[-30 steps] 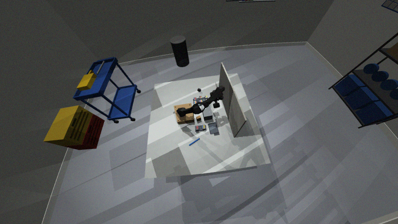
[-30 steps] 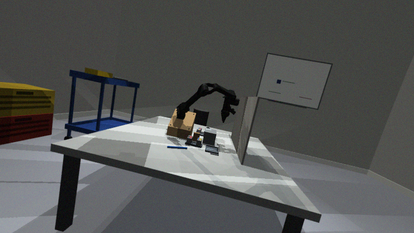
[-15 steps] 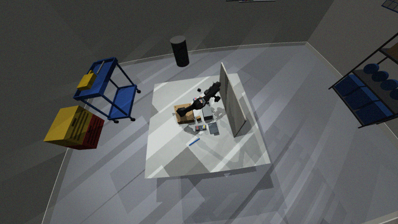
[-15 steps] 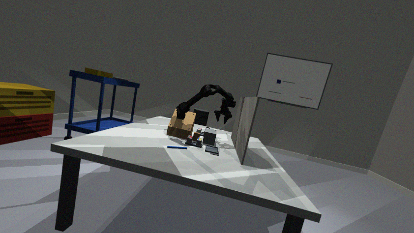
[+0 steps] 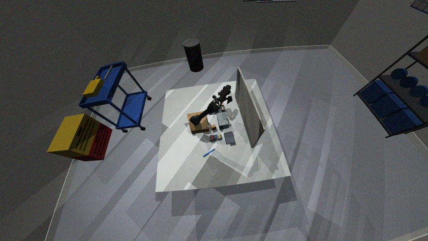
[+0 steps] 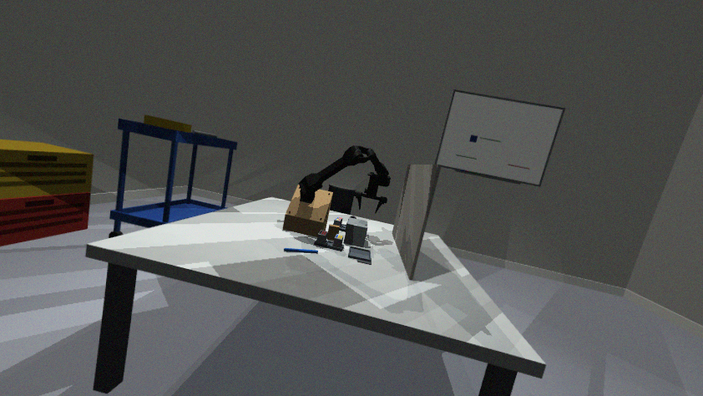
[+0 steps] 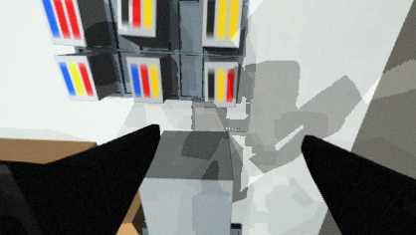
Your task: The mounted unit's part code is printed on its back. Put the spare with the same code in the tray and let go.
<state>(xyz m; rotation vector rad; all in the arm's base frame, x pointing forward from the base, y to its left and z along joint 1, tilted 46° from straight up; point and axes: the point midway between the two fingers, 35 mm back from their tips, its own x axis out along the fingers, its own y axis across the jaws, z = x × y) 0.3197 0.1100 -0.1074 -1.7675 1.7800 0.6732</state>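
My gripper tip is 10 cm above the grey spare block, 1 cm to the right of it and 1 cm past it. The rest, counted from my gripper tip: flat grey tray: 35 cm to the right, 13 cm below; then tall upright panel: 20 cm ahead, 15 cm to the right, 9 cm above; then grey mounted unit: 15 cm to the right, 9 cm below, 4 cm behind.
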